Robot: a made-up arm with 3 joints.
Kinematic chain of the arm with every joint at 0, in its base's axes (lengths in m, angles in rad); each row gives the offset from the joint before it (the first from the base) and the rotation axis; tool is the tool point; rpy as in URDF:
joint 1: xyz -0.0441 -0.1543 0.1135 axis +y
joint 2: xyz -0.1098 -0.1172 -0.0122 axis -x
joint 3: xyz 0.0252 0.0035 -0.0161 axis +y
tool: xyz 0.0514 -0.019 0.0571 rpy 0 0 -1.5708
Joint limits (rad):
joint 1: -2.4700..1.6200
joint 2: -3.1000..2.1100
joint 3: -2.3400..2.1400
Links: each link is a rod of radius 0.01 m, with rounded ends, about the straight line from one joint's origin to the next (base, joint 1, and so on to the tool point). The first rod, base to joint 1, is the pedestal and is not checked.
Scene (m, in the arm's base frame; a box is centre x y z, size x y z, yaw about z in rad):
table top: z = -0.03
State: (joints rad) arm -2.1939 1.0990 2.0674
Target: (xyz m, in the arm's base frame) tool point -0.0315 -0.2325 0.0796
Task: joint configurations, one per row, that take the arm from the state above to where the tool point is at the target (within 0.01 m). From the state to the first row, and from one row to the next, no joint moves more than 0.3 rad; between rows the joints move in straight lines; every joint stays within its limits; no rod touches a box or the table.
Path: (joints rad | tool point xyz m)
1: -2.1967 1.1364 1.8058 | 0.0055 -0.3500 0.0987
2: -2.1994 1.1739 1.5442 | -0.0098 -0.3383 0.1061
3: -2.2022 1.2113 1.2826 | -0.0230 -0.3230 0.1100
4: -2.2050 1.2488 1.0210 | -0.0331 -0.3049 0.1104
5: -2.2077 1.2862 0.7594 | -0.0392 -0.2855 0.1072
6: -2.2105 1.3236 0.4979 | -0.0410 -0.2661 0.1007
7: -2.2132 1.3611 0.2363 | -0.0383 -0.2479 0.0913
8: -2.2160 1.3985 -0.0253 | -0.0315 -0.2325 0.0796

